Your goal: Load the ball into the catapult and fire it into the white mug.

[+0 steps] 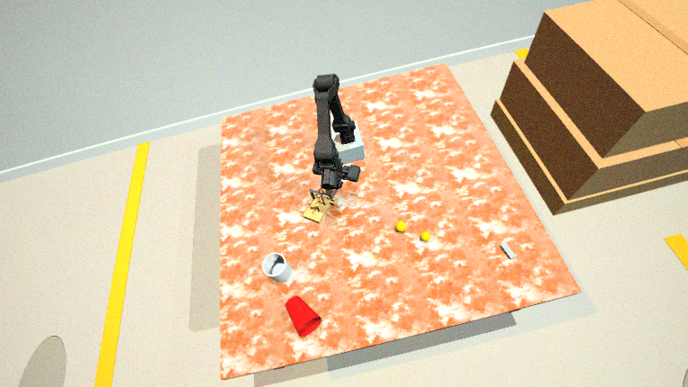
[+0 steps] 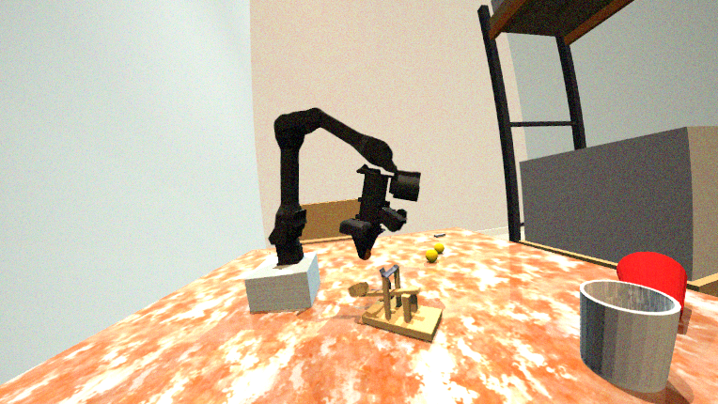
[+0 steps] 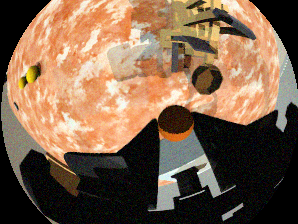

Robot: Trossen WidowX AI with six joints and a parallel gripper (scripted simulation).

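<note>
My gripper tip is 4 cm short of the wooden catapult, 8 cm to the left of it and 5 cm above it. Round my gripper tip: white mug: 32 cm ahead, 30 cm to the right, 8 cm below; then small grey block: 41 cm ahead, 57 cm to the left, 10 cm below; then orange ball: 1 cm above.
</note>
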